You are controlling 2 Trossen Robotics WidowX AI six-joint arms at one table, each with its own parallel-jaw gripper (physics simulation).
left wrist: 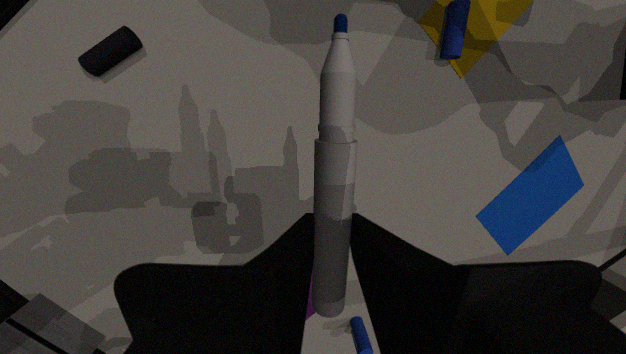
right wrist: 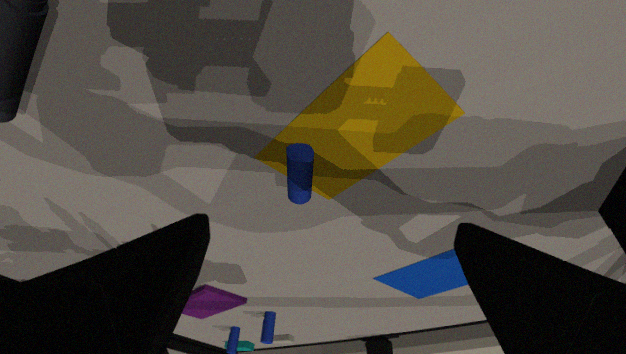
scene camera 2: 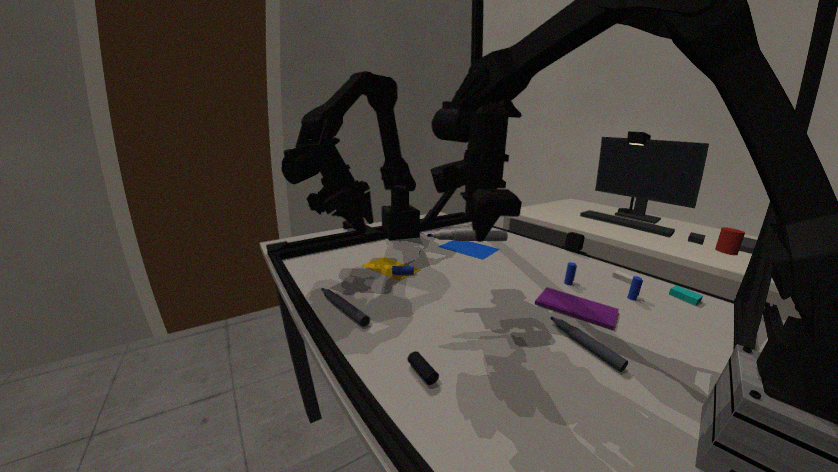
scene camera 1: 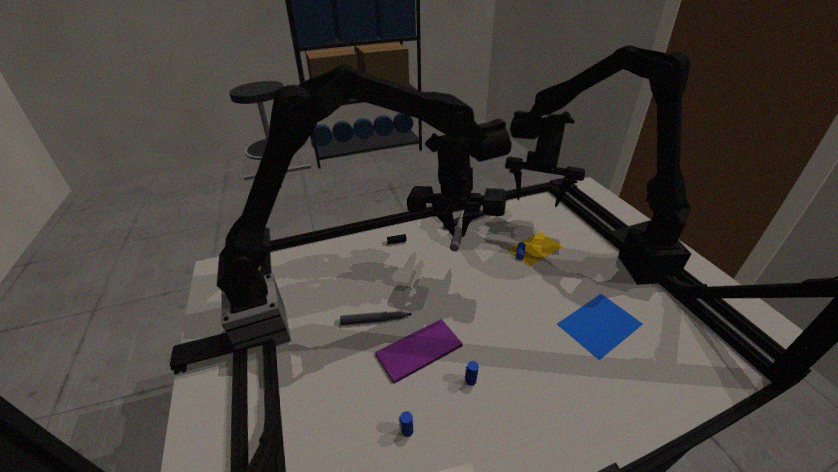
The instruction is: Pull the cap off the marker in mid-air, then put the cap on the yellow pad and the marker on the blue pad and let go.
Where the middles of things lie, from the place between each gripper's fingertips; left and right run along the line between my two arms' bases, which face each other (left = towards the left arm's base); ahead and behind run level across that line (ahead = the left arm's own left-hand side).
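The light grey marker [left wrist: 335, 151] is 10 mm ahead of my left hand and 10 mm above it. The yellow pad [scene camera 1: 538, 246] is 70 mm ahead of my left hand, 230 mm to the right of it and 130 mm below it, while the black cap [left wrist: 122, 43] is 170 mm ahead of my left hand, 110 mm to the left of it and 120 mm below it. As for the blue pad [scene camera 1: 600, 325], it is 190 mm behind my left hand, 260 mm to the right of it and 130 mm below it.
The yellow pad is 50 mm behind my right hand, 10 mm to the left of it and 100 mm below it. The light grey marker is 100 mm behind my right hand, 230 mm to the left of it and 30 mm above it. I find the black cap 50 mm ahead of my right hand, 350 mm to the left of it and 90 mm below it, and the blue pad is 300 mm behind my right hand, 20 mm to the right of it and 100 mm below it.
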